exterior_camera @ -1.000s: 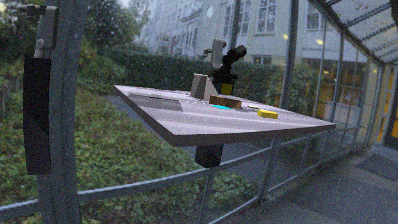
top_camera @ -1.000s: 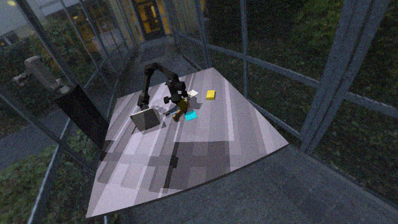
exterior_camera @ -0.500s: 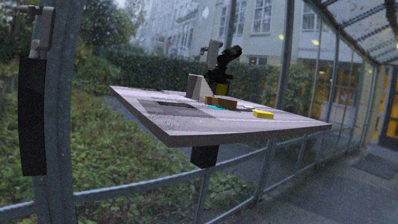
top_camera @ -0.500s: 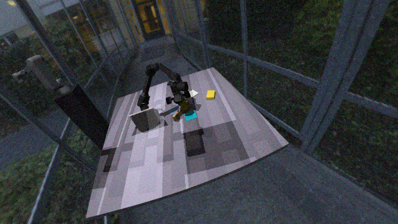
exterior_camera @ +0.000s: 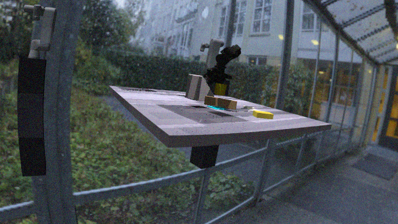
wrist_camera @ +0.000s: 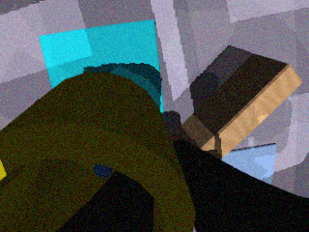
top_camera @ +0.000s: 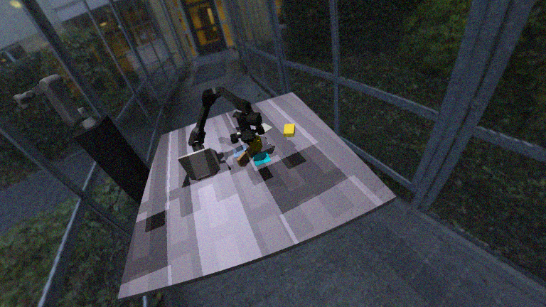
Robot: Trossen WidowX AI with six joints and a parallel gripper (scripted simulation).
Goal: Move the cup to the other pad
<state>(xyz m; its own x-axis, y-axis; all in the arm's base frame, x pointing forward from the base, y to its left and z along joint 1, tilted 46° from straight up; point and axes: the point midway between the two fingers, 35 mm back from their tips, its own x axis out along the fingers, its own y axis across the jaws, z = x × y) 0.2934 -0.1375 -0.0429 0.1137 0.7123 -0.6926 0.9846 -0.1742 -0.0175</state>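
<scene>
Right now my gripper tip is 3 cm short of the cyan pad, 1 cm to the left of it and 12 cm above it. The rest, counted from my gripper tip: olive-yellow cup: 2 cm ahead; then light blue pad: 6 cm behind, 14 cm to the left, 12 cm below; then wooden bar: 1 cm behind, 6 cm to the left, 10 cm below.
</scene>
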